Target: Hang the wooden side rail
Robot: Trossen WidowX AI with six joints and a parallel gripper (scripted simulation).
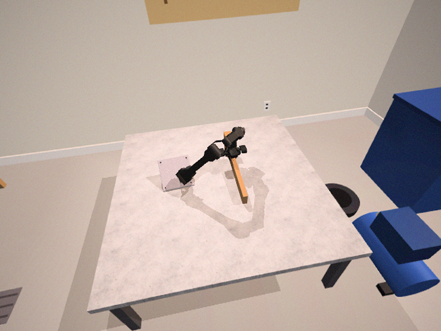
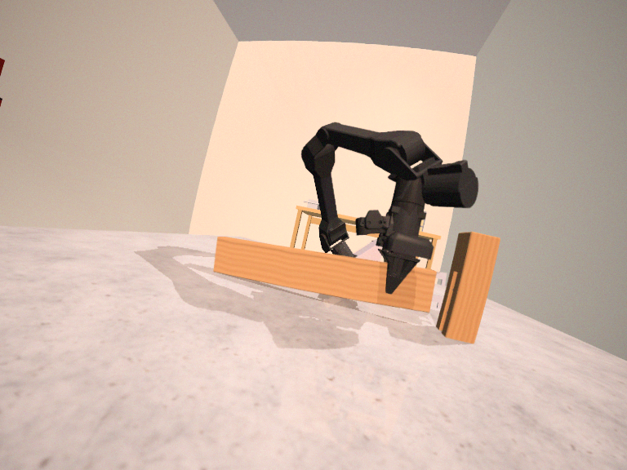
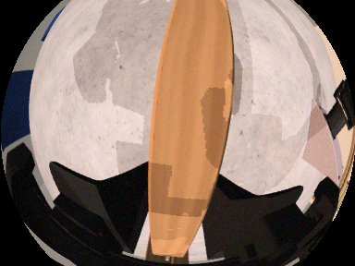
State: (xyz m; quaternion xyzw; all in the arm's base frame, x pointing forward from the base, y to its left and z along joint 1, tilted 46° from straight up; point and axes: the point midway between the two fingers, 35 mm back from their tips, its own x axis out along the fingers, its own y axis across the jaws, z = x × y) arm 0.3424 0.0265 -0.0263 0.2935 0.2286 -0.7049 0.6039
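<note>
The headboard post is 130 mm to the left of my gripper tip, 40 mm above it and 20 mm ahead of it.
</note>
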